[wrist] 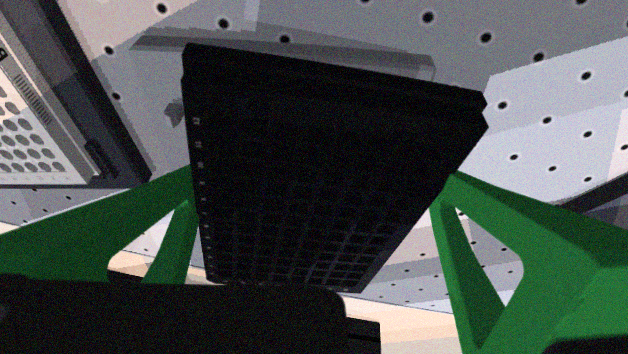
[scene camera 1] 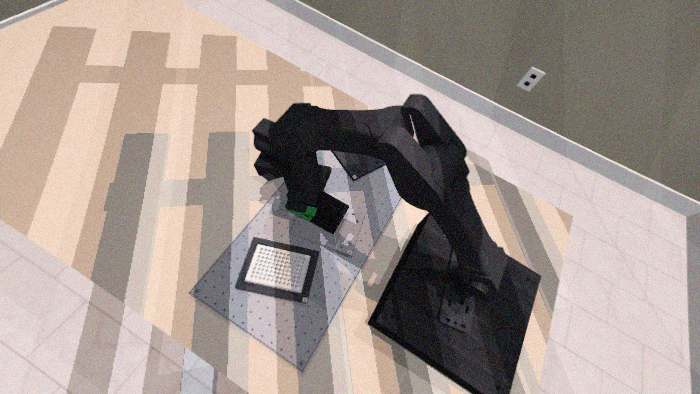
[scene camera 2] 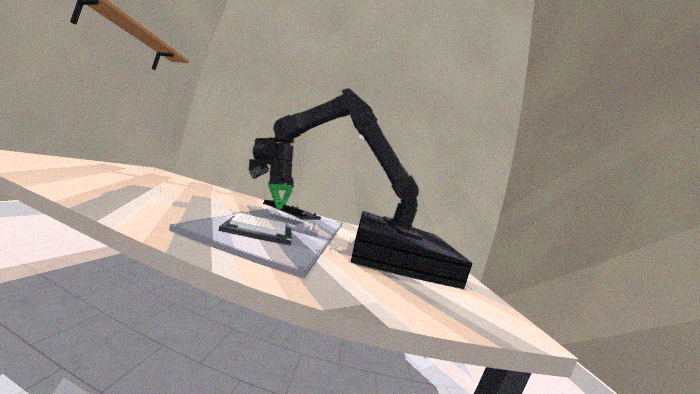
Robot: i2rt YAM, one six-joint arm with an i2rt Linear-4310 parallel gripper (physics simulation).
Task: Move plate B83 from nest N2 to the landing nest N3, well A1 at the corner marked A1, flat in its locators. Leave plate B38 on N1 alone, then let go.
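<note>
My gripper (scene camera 1: 320,212) (scene camera 2: 280,205) (wrist: 314,177) is shut on the black plate B83 (scene camera 1: 334,214) (scene camera 2: 296,211) (wrist: 320,150), one green finger at each side. The plate looks roughly level and is held above a clear nest (scene camera 1: 345,249) (wrist: 300,48) in the board's middle. Its row of numbers shows along the left in the wrist view; its A1 corner is too dark to tell. White plate B38 (scene camera 1: 277,267) (scene camera 2: 255,222) (wrist: 20,140) lies in the dark nest N1 (scene camera 1: 270,294) (wrist: 112,120). Another dark nest (scene camera 1: 359,164) shows at the back, partly hidden by the arm. Nest labels are unreadable.
The nests stand on a perforated board (scene camera 1: 280,330) (scene camera 2: 300,265) on the wooden table. The arm's black base box (scene camera 1: 415,310) (scene camera 2: 410,265) stands right of the board. A wall shelf (scene camera 2: 135,30) hangs far off. Striped shadows cross the table.
</note>
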